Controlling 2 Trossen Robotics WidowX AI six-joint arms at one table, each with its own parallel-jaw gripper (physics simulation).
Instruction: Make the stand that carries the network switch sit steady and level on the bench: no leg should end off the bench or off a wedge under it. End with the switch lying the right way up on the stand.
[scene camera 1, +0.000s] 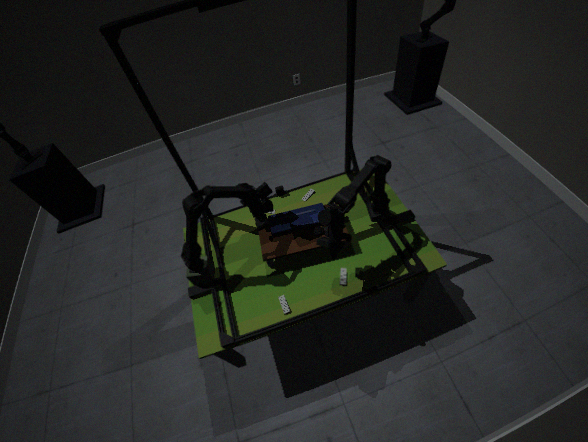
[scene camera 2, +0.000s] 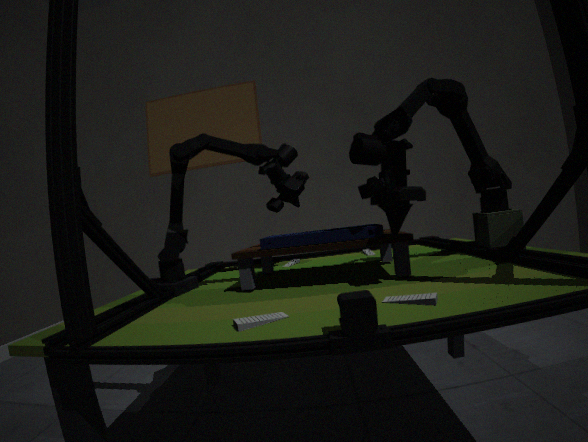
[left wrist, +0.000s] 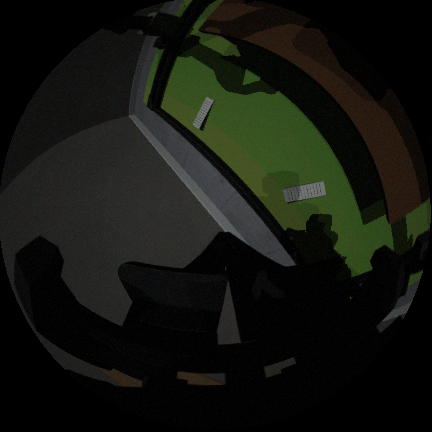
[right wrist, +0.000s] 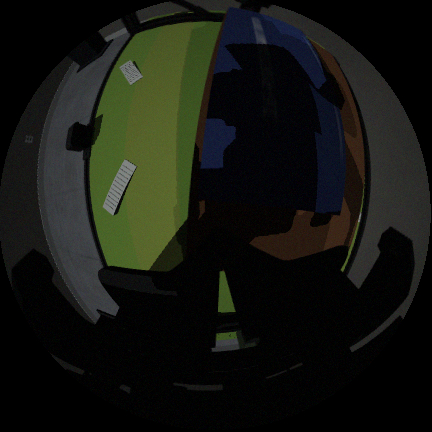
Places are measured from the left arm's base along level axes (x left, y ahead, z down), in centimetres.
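Pixels of known places: left gripper, fingertip midpoint: (scene camera 1: 332, 259) (scene camera 2: 298, 206) (left wrist: 223, 236); right gripper, fingertip midpoint: (scene camera 2: 394, 234) (right wrist: 217, 233); left arm's base, link origin: (scene camera 1: 378, 208) (scene camera 2: 173, 280); right arm's base, link origin: (scene camera 1: 196, 266) (scene camera 2: 495, 211).
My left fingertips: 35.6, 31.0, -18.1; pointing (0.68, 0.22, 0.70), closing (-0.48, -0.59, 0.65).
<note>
For each thing: its middle in the pictures, then the offset to it from my left fingertips, as dx, dy, dz. "spot": a spot on its surface instead. Level surfaces: height alone.
- ridged white wedge, body centre: (scene camera 2: 261, 319) (right wrist: 130, 71) (scene camera 1: 308, 195) -55.2, +5.0, +21.1
- second wedge, body centre: (right wrist: 118, 186) (scene camera 2: 409, 299) (scene camera 1: 267, 210) -48.3, +29.5, +21.1
- third wedge, body centre: (left wrist: 304, 191) (scene camera 2: 291, 263) (scene camera 1: 343, 276) -1.5, -5.1, +21.1
- green bench, surface height: dz +21.5
- small dark block, surface spot: (scene camera 2: 357, 312) (scene camera 1: 279, 188) spot: -61.0, +21.1, +18.0
The brown stand (scene camera 1: 280, 247) (scene camera 2: 250, 252) (left wrist: 370, 135) (right wrist: 295, 242) is on its legs on the bench; I cannot tell whether it is level. The blue switch (scene camera 1: 312, 212) (scene camera 2: 320, 236) (right wrist: 330, 150) lies flat on it. One ridged white wedge (scene camera 1: 308, 195) (scene camera 2: 260, 321) (right wrist: 131, 72), a second wedge (scene camera 1: 271, 213) (scene camera 2: 410, 299) (right wrist: 119, 187), a third wedge (scene camera 1: 343, 276) (scene camera 2: 292, 262) (left wrist: 304, 191) and another wedge (scene camera 1: 284, 304) (scene camera 2: 368, 252) (left wrist: 203, 113) lie around the stand. My right gripper (scene camera 2: 395, 232) (right wrist: 217, 233) is shut, its tips low at the stand's end; contact is unclear. My left gripper (scene camera 2: 298, 205) (left wrist: 223, 236) is shut above the stand.
The green bench (scene camera 1: 245, 305) (scene camera 2: 175, 330) carries dark frame rails along its edges. A small dark block (scene camera 1: 280, 190) (scene camera 2: 357, 312) sits at the edge beyond the stand in scene camera 1. Frame posts (scene camera 1: 351, 90) (scene camera 2: 62, 150) rise beside the bench. Shadows darken the stand and switch.
</note>
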